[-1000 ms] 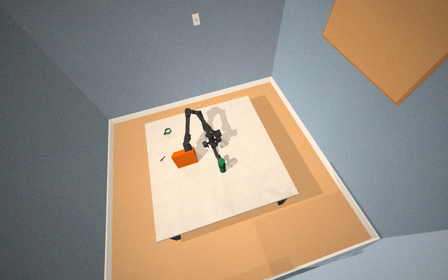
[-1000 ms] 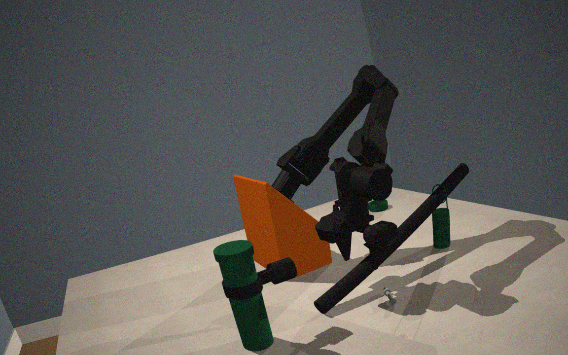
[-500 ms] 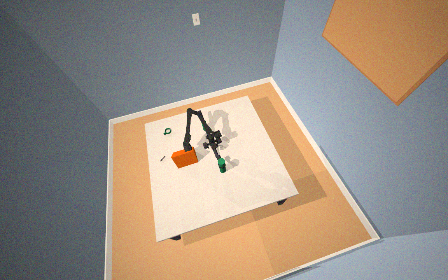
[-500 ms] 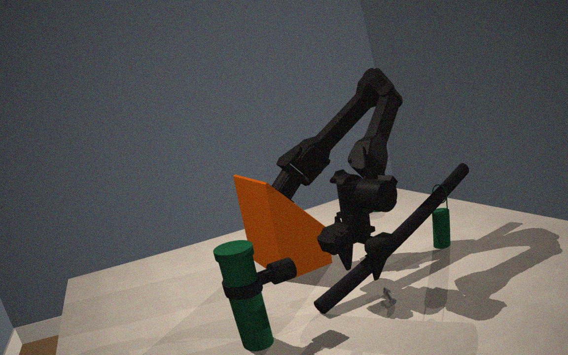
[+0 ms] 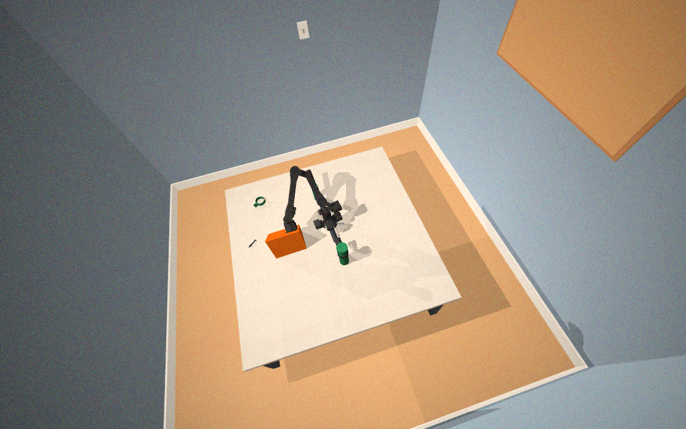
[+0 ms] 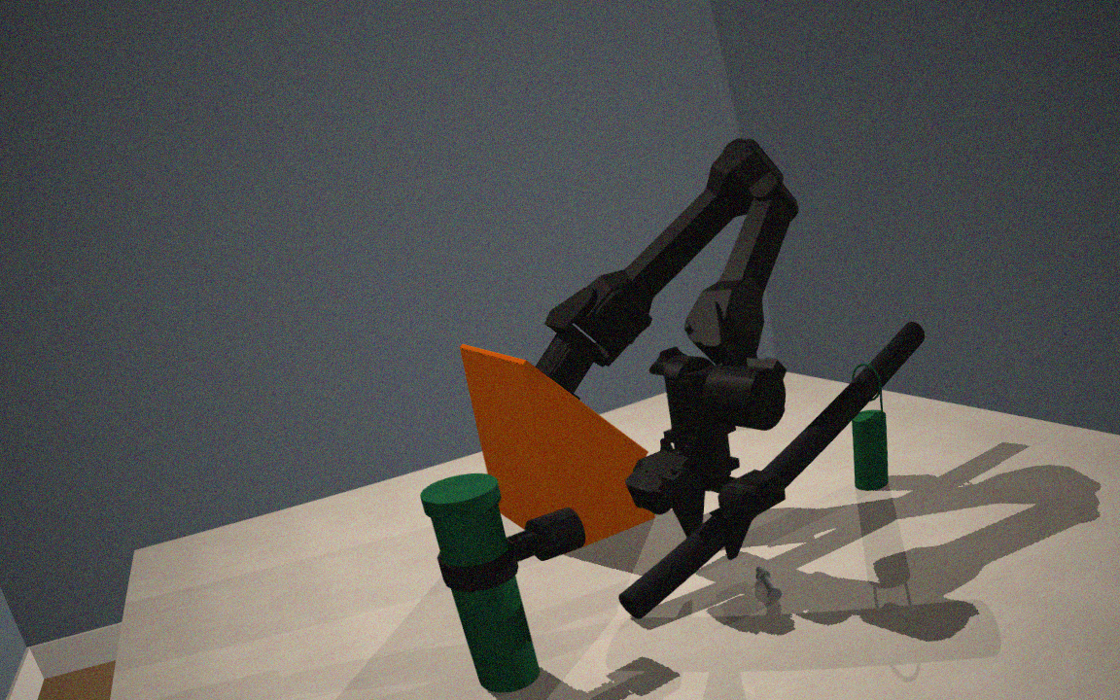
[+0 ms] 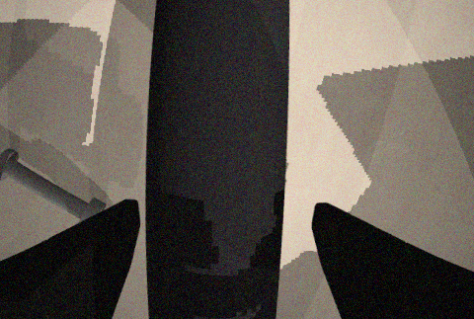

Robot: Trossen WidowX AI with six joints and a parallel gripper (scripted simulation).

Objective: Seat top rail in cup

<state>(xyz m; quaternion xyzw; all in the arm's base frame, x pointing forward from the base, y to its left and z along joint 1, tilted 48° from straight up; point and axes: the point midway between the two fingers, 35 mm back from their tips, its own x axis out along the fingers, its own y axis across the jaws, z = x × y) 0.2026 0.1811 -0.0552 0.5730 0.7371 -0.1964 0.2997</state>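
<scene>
Now: the small grey bolt 8 cm ahead of my gripper tip, 2 cm to the left of it and 2 cm below it. Also, from my gripper tip: green band 48 cm behind, 33 cm to the left, 2 cm below; small green post 28 cm to the left, 8 cm above, 6 cm behind.
</scene>
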